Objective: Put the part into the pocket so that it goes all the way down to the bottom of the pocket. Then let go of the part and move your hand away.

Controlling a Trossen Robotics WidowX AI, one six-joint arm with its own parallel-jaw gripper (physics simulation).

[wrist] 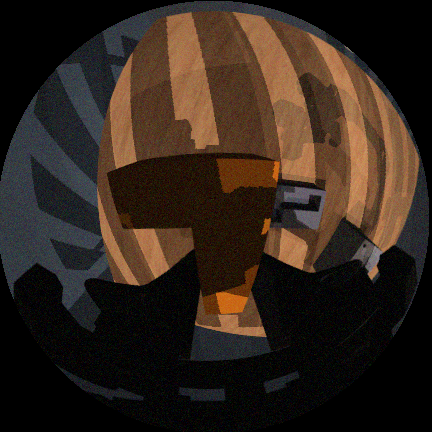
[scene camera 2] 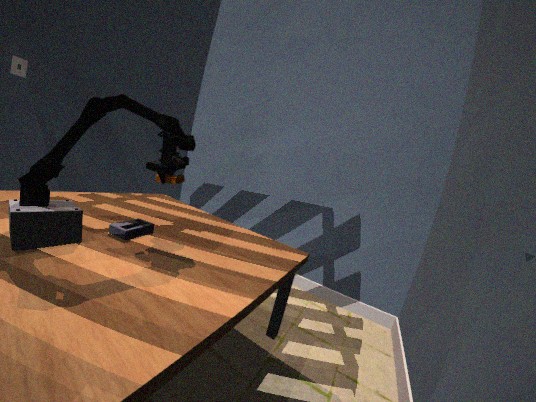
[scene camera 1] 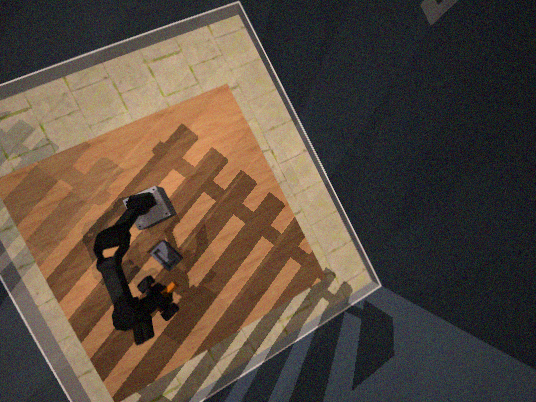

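Where they show: gripper, between the fingertips: (wrist: 221, 249) (scene camera 2: 165, 183) (scene camera 1: 169, 290); arm's base, origin of its link: (wrist: 357, 276) (scene camera 2: 33, 203) (scene camera 1: 147, 201).
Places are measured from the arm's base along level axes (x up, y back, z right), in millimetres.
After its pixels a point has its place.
The part, an orange L-shaped block (scene camera 1: 171, 287) {x 134, y -408, z 12 mm} (scene camera 2: 170, 178) {x 132, y -416, z 80 mm} (wrist: 200, 190) {x 146, y -444, z 86 mm}, is held high above the table. My gripper (scene camera 1: 165, 291) {x 104, y -423, z 37 mm} (scene camera 2: 169, 171) (wrist: 221, 249) {x 104, y -423, z 37 mm} is shut on its stem; the wide end sticks out beyond the fingers in the wrist view. The pocket is a dark angular recess in the top of a grey block (scene camera 1: 160, 245) {x -69, y -225, z 64 mm} (scene camera 2: 119, 232) {x -84, y -228, z 101 mm} (wrist: 309, 218) {x -69, y -245, z 59 mm}, which lies on the table between the arm's base and the gripper. The part is apart from the block and off to its side. The recess's exact shape is partly hidden behind the part in the wrist view.
The wooden table (scene camera 1: 220, 115) {x -104, y 315, z -514 mm} (scene camera 2: 100, 345) {x -105, y -49, z 540 mm} (wrist: 230, 110) {x -105, y -483, z 200 mm} carries the arm's grey base box (scene camera 1: 163, 210) {x -3, y -73, z -46 mm} (scene camera 2: 47, 227) {x -46, y -26, z 99 mm} (wrist: 340, 245) {x -54, y -112, z 40 mm}, near the pocket block. Striped shadows cross the table. A table edge and leg (scene camera 2: 280, 307) show in scene camera 2.
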